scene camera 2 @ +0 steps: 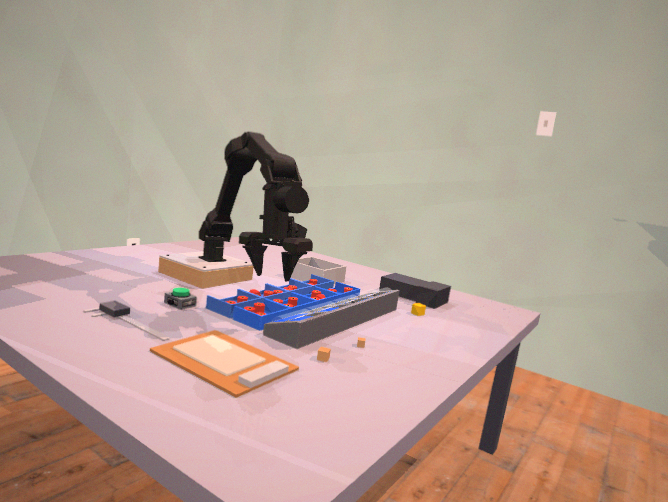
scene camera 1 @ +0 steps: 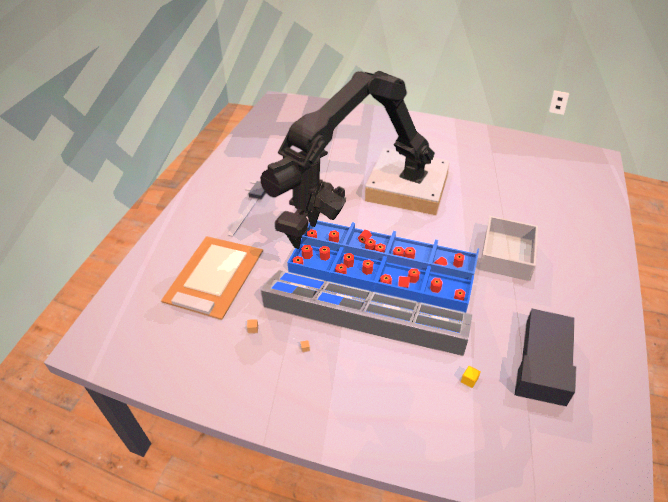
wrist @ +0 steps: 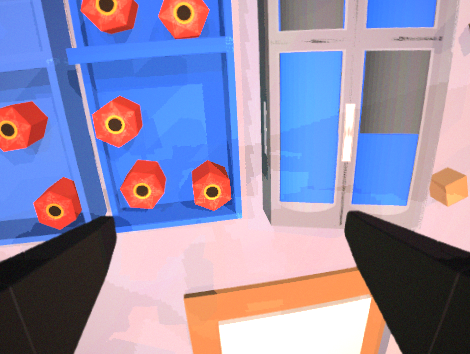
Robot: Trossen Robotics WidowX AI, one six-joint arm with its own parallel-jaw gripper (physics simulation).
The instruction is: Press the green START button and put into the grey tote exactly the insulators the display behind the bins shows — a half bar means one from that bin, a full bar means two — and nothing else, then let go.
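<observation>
My open gripper hangs above the left end of the blue bins, with nothing between its fingers. The front left bin holds three red insulators; one insulator stands apart from the other two. The display shows, at its left end, a full blue bar above a half bar. The second column has a half bar below and grey above; the other columns are grey. The green START button is hidden in scene camera 1. The grey tote shows no insulators inside.
An orange board lies left of the display. Two small orange cubes and a yellow cube lie in front. A dark block stands at the right. A small dark box with thin rods lies near the button.
</observation>
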